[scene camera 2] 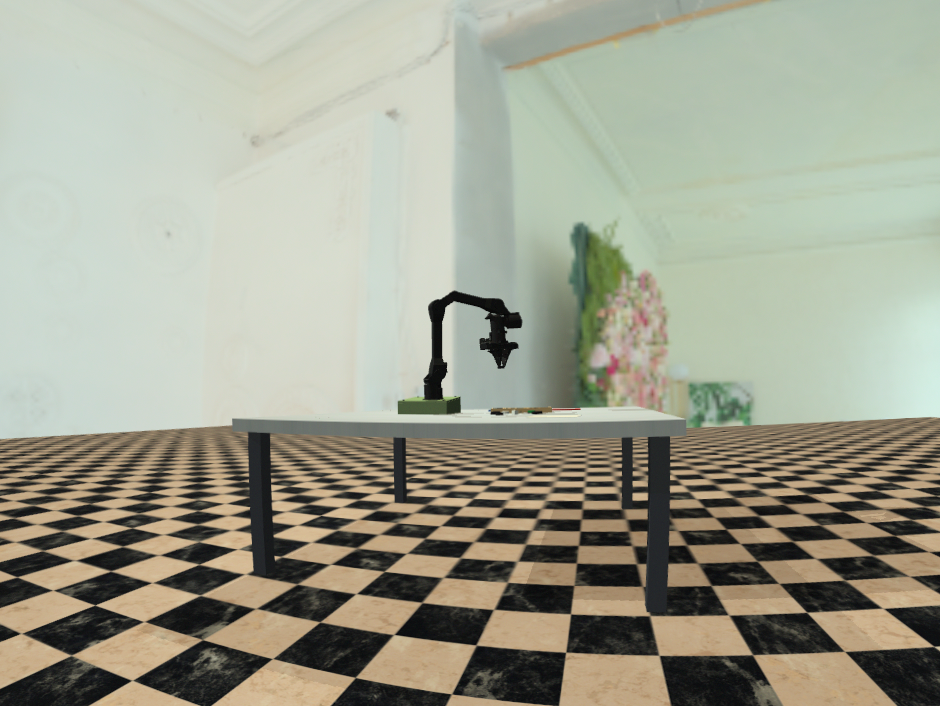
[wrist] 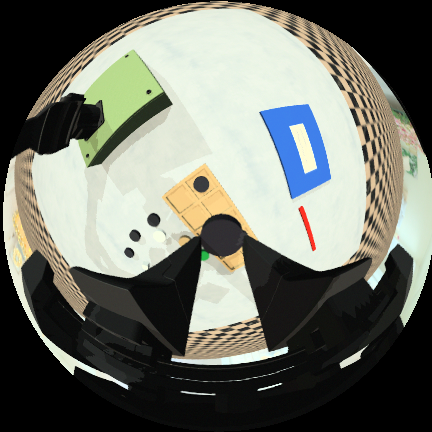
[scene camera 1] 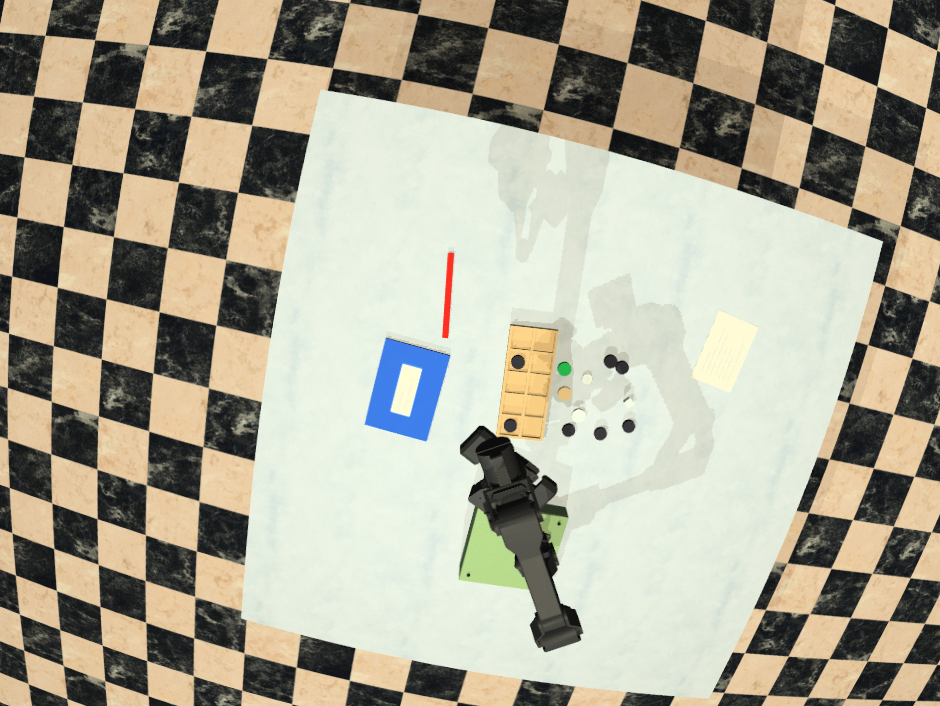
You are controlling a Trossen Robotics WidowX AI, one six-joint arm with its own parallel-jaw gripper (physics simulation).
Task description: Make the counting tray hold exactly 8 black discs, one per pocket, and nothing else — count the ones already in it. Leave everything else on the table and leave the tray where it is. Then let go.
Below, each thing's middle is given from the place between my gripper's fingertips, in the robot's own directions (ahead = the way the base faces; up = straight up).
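The tan counting tray (scene camera 1: 525, 393) is 180 mm below my hand, and it is also 90 mm ahead of my hand and 10 mm to the right of it.
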